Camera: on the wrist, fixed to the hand. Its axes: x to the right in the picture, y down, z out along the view.
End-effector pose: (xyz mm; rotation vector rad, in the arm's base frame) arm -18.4 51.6 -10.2 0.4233 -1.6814 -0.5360
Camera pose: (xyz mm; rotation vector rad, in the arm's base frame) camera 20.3 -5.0 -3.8 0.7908 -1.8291 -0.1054
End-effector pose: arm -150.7 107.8 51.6 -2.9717 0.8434 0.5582
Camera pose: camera -90.2 124.4 80.1 -2.4998 0.8261 0.3087
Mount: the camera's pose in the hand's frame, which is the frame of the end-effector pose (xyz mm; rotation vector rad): 29.9 -42.3 -45.4 0.5100 -0.0185 -0.0054
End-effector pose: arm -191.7 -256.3 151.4 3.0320 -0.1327 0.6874
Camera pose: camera -180.5 -214.3 204.8 -2.6083 -0.0465 -0.5926
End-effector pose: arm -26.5 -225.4 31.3 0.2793 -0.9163 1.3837
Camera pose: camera 27.6 -183.1 37.0 0.6796 -0.5629 1.5983
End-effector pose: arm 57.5 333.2 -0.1 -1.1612 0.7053 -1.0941
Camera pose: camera 14.8 288.2 29.8 -0.7341 0.3738 -1.1787
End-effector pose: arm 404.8 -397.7 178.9 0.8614 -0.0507 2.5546
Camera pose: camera 375.6 -339.9 155.4 1.0581 0.6196 2.5905
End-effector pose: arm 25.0 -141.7 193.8 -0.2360 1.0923 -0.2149
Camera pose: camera -4.7 -194.4 160.9 0.2152 0.9839 -0.4851
